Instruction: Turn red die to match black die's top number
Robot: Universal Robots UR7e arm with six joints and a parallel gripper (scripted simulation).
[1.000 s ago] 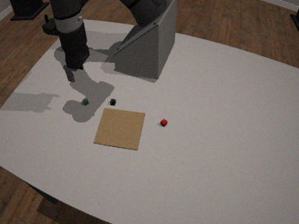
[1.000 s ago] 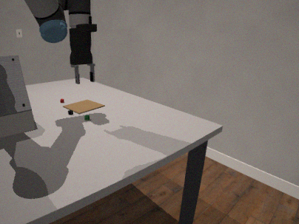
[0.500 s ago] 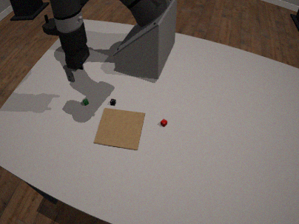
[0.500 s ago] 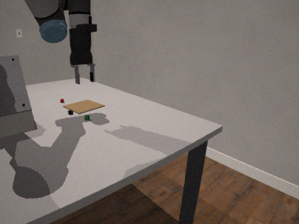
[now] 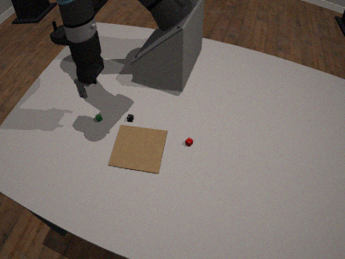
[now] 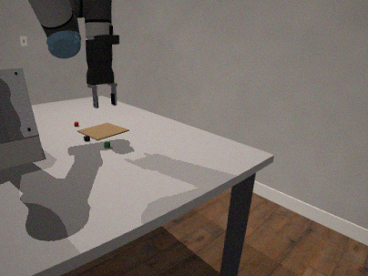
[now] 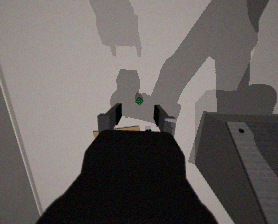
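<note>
Now: hand 140 mm above the green die and 10 mm to the right of it. The rest, counted from my hand: black die: 140 mm below, 100 mm to the left, 20 mm behind; then tan mat: 150 mm to the left, 150 mm below, 70 mm ahead; then red die: 290 mm to the left, 140 mm below, 30 mm ahead.
</note>
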